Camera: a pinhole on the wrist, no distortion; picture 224 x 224 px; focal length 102.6 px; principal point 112.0 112.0 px. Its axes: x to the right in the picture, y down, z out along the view. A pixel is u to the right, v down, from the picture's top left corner.
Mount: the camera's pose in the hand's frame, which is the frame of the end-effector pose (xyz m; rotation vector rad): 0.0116 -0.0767 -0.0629 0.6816 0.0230 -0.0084
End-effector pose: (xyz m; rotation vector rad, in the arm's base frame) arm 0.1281 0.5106 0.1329 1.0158 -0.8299 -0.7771
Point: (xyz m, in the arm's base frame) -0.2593 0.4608 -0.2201
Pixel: 58 98
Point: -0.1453 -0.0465 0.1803
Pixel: 182 166
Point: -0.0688 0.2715 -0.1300
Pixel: 122 96
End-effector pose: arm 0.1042 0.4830 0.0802 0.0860 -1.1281 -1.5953
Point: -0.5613 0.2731 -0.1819
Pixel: 165 44
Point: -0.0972 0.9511 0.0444
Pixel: 20 176
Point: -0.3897 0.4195 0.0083
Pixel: 156 92
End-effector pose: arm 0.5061 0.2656 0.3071 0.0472 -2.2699 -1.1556
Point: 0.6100 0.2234 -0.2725
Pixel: 19 78
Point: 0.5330 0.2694 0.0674
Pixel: 24 126
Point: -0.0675 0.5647 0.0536
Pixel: 155 183
